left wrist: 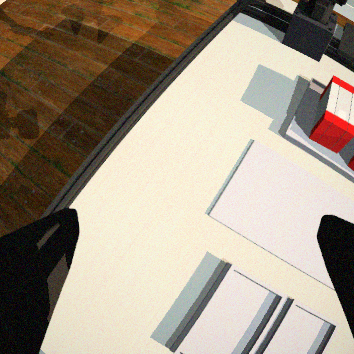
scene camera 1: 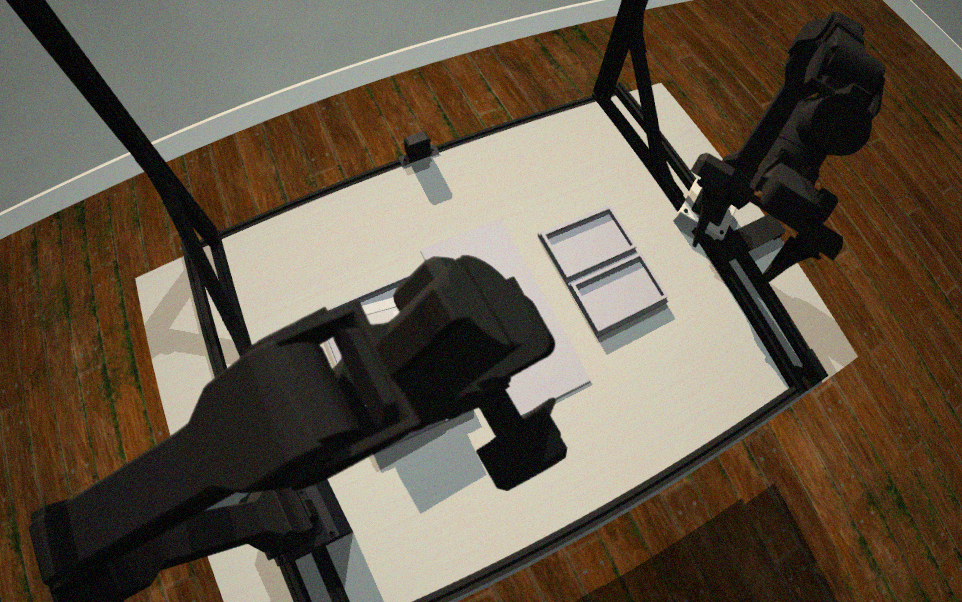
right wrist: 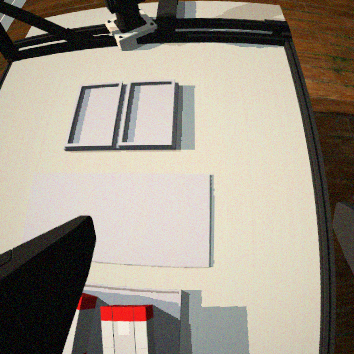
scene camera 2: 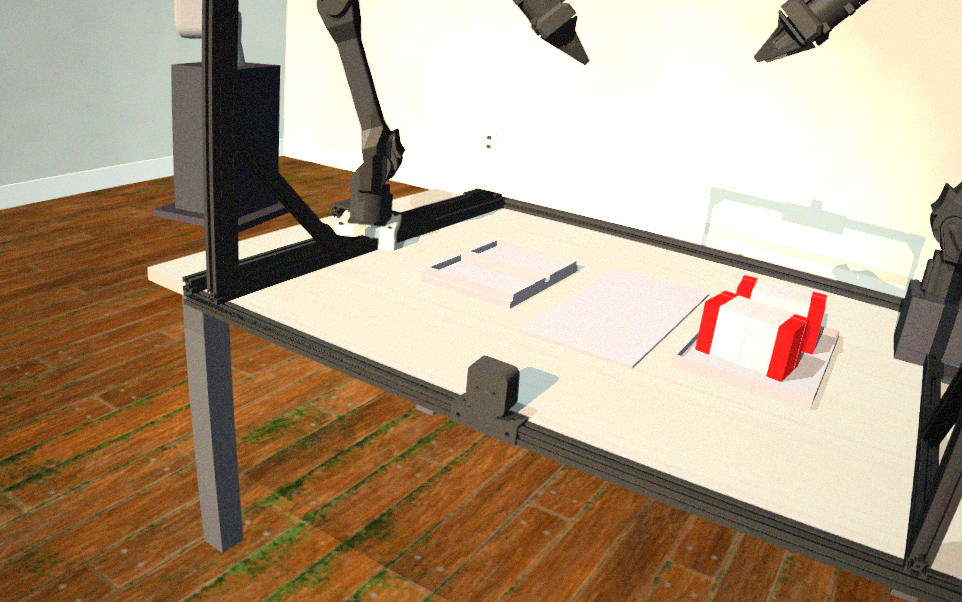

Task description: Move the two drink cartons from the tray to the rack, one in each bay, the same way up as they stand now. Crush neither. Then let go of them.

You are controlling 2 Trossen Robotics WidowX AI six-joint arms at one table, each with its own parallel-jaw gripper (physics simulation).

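Pixels of known places: left gripper, fingertip midpoint: [left wrist: 203, 225] [scene camera 1: 726, 266] [scene camera 2: 584, 61]; right gripper, fingertip midpoint: [right wrist: 218, 222] [scene camera 2: 760, 60]; left arm's base, origin of the base link: [right wrist: 129, 22] [scene camera 2: 369, 219]; right arm's base, origin of the base link: [left wrist: 316, 13] [scene camera 1: 293, 518] [scene camera 2: 945, 296].
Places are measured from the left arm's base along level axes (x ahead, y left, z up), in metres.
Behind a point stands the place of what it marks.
Note:
Two red-and-white drink cartons [scene camera 2: 741, 325] {x 0.520, y -0.392, z 0.023 m} [left wrist: 336, 114] {x 0.583, y -0.264, z 0.038 m} [right wrist: 123, 328] {x 0.586, y -0.275, z 0.038 m} stand upright in the shallow tray [scene camera 2: 718, 366] {x 0.499, y -0.403, z -0.030 m} [left wrist: 306, 138] {x 0.570, y -0.229, z -0.030 m} [scene camera 1: 380, 307]. In scene camera 1 my right arm hides them. The two-bay rack [scene camera 1: 601, 266] {x 0.232, y -0.128, z -0.026 m} [scene camera 2: 538, 288] {x 0.282, y -0.186, z -0.029 m} [left wrist: 197, 305] {x 0.288, y -0.030, z -0.026 m} [right wrist: 117, 116] {x 0.234, y -0.133, z -0.026 m} lies flat with both bays empty. My right gripper [right wrist: 218, 222] {x 0.568, y -0.144, z 0.336 m} [scene camera 2: 771, 44] {x 0.568, y -0.144, z 0.336 m} is open and empty, high above the near end of the mat and the tray. My left gripper [left wrist: 203, 225] {x 0.330, y 0.000, z 0.295 m} [scene camera 2: 562, 32] is open and empty, high above the table between the rack and the mat.
A pale flat mat [scene camera 1: 538, 335] [scene camera 2: 622, 311] {x 0.401, y -0.241, z -0.032 m} [left wrist: 281, 204] {x 0.444, y -0.163, z -0.032 m} [right wrist: 140, 218] {x 0.437, y -0.184, z -0.032 m} lies between tray and rack. A black block [scene camera 1: 417, 146] {x 0.224, y -0.539, z 0.010 m} [scene camera 2: 492, 382] {x 0.212, y -0.561, z 0.006 m} sits on the table's edge rail. Black frame posts [scene camera 2: 222, 149] {x -0.143, y -0.323, z 0.170 m} stand at the corners. The left arm's base [right wrist: 130, 31] {x 0.038, y -0.013, z 0.000 m} stands behind the rack.

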